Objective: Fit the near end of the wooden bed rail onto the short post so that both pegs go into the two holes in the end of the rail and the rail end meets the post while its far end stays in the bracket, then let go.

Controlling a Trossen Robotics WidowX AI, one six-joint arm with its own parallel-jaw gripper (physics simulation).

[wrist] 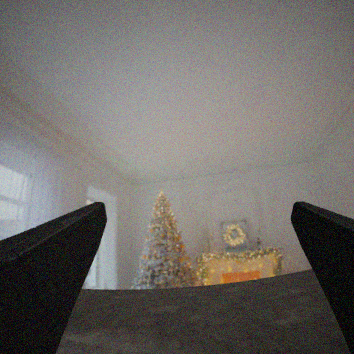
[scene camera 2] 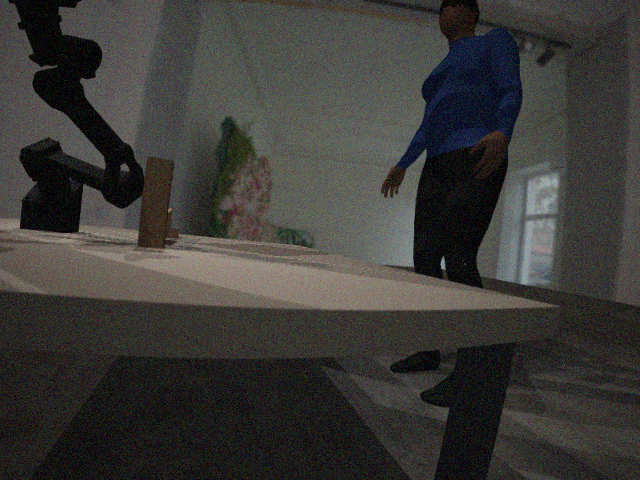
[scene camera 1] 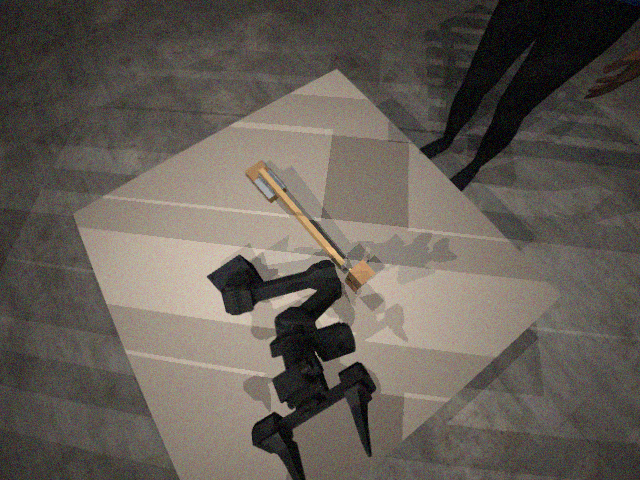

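Where they show: gripper, fingertip midpoint: (wrist: pixel 200 212) (scene camera 1: pixel 337 476); arm's base, origin of the base link: (scene camera 2: pixel 55 192) (scene camera 1: pixel 239 280).
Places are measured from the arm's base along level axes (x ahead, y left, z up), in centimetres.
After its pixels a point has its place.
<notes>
The wooden bed rail (scene camera 1: pixel 309 225) @[x 28.1, y -1.2, z -2.5 cm] lies diagonally in scene camera 1. Its far end sits between the grey cheeks of the bracket (scene camera 1: pixel 253 172) @[x 28.6, y 31.2, z -6.7 cm]. Its near end is beside the short post (scene camera 1: pixel 361 273) @[x 26.3, y -24.6, z 7.9 cm] (scene camera 2: pixel 156 201) @[x 26.9, y -27.0, z -0.8 cm], with a small gap and small grey parts between them. Whether the pegs are in the holes is too small to tell. The post stands upright and hides most of the rail and bracket in scene camera 2. My gripper (scene camera 1: pixel 336 466) @[x -0.9, y -40.6, z 37.5 cm] (wrist: pixel 200 212) @[x -0.9, y -40.6, z 37.5 cm] is open and empty, on the side of the arm away from the rail. It does not show in scene camera 2.
The pale table (scene camera 1: pixel 170 175) @[x 4.3, y 57.1, z -10.1 cm] (scene camera 2: pixel 310 330) @[x 40.3, y -72.3, z -11.8 cm] carries the rail, bracket, post and arm. The arm's elbow (scene camera 1: pixel 325 276) @[x 18.7, y -18.4, z 8.1 cm] (scene camera 2: pixel 124 180) @[x 19.5, y -19.6, z 3.3 cm] is close beside the post. A person (scene camera 1: pixel 496 93) (scene camera 2: pixel 470 103) in a blue top stands beyond the table edge.
</notes>
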